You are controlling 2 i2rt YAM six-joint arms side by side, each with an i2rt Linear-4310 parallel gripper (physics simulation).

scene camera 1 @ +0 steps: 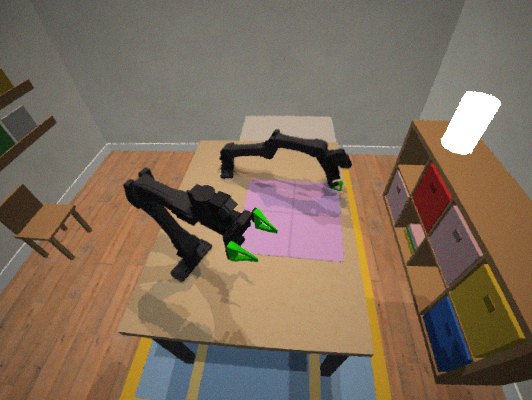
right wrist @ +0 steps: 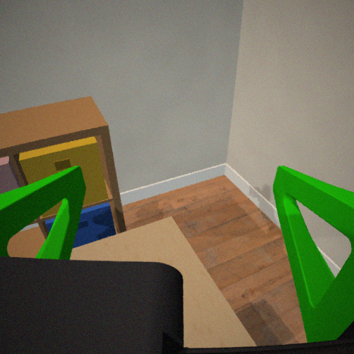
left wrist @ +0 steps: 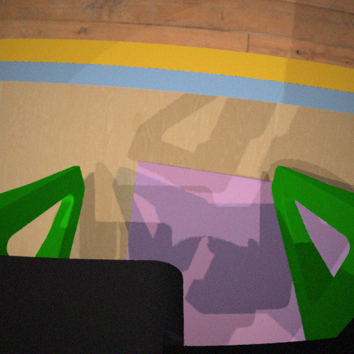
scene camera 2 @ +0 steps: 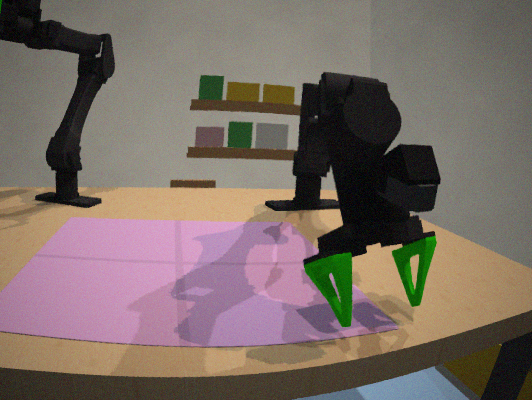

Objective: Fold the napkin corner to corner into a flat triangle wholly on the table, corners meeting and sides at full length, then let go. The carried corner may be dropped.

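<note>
The pink napkin (scene camera 1: 315, 235) (scene camera 2: 110, 285) (left wrist: 245, 189) lies flat and unfolded on the table (scene camera 1: 300, 300) (scene camera 2: 50, 352) (left wrist: 50, 125), with faint crossing lines. My left gripper (scene camera 1: 338, 187) (scene camera 2: 381, 315) (left wrist: 177, 176) is open and empty, pointing down over the napkin's near right corner in scene camera 2. In the left wrist view that corner shows between the fingertips, nearer the left finger. The fingers appear a little above the cloth. My right gripper (scene camera 1: 267, 246) (right wrist: 178, 176) is open and empty, raised by the napkin's left side in scene camera 1; its fingertips are outside scene camera 2.
A shelf unit (scene camera 1: 480, 185) (right wrist: 55, 120) with coloured drawers stands beyond the table's right side in scene camera 1, with a white cylinder (scene camera 1: 470, 122) on top. A chair (scene camera 1: 50, 215) stands at the left. The left gripper is near the table edge.
</note>
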